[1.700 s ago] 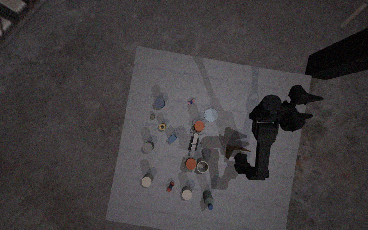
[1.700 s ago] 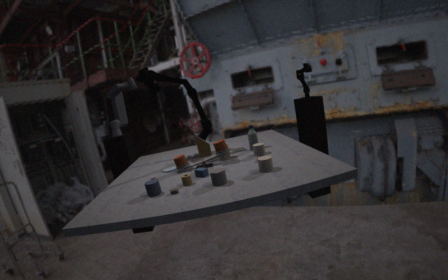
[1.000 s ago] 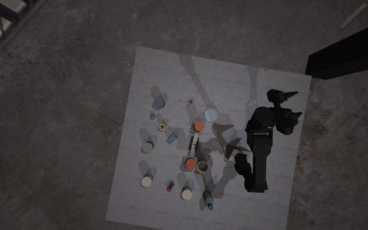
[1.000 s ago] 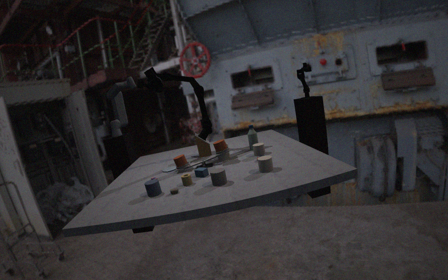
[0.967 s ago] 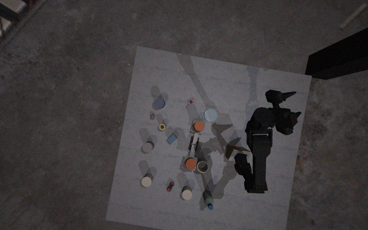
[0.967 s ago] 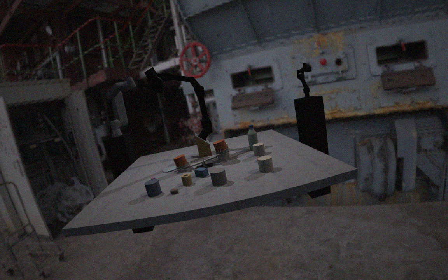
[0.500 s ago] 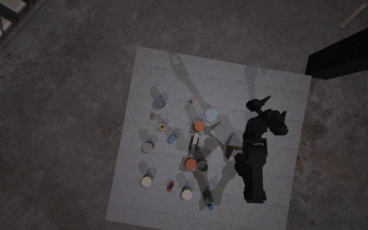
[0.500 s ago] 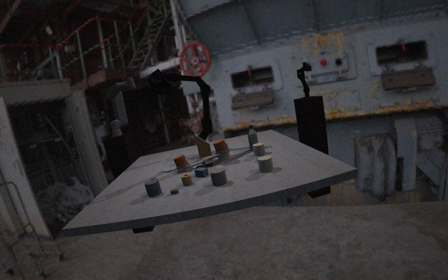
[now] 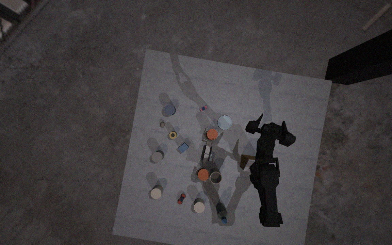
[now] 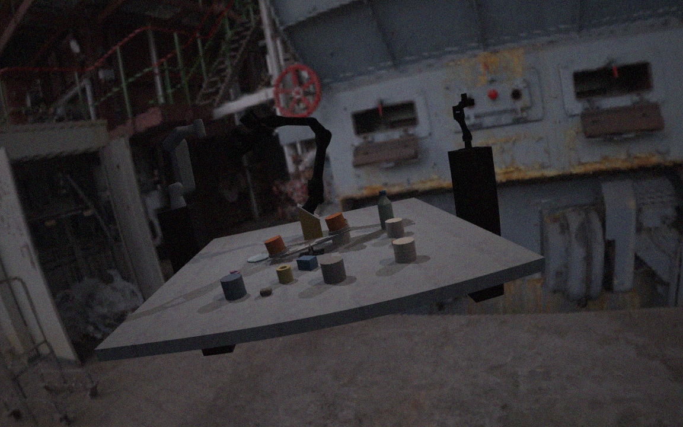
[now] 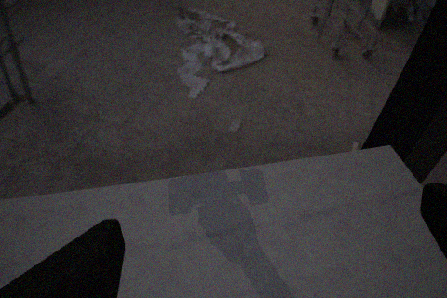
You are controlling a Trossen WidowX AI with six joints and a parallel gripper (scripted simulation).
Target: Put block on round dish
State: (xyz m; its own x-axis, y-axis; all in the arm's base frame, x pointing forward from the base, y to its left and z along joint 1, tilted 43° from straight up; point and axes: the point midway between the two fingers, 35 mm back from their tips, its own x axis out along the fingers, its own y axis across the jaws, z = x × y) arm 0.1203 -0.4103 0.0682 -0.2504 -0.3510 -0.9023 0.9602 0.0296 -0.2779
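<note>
My gripper tip is now 410 mm above the grey block, 210 mm short of it and 150 mm to the right of it. Also, from my gripper tip: beam (410 mm below, 280 mm to the left, 220 mm ahead); balance (420 mm below, 280 mm to the left, 220 mm ahead); dish (440 mm below, 130 mm ahead, 50 mm to the left).
</note>
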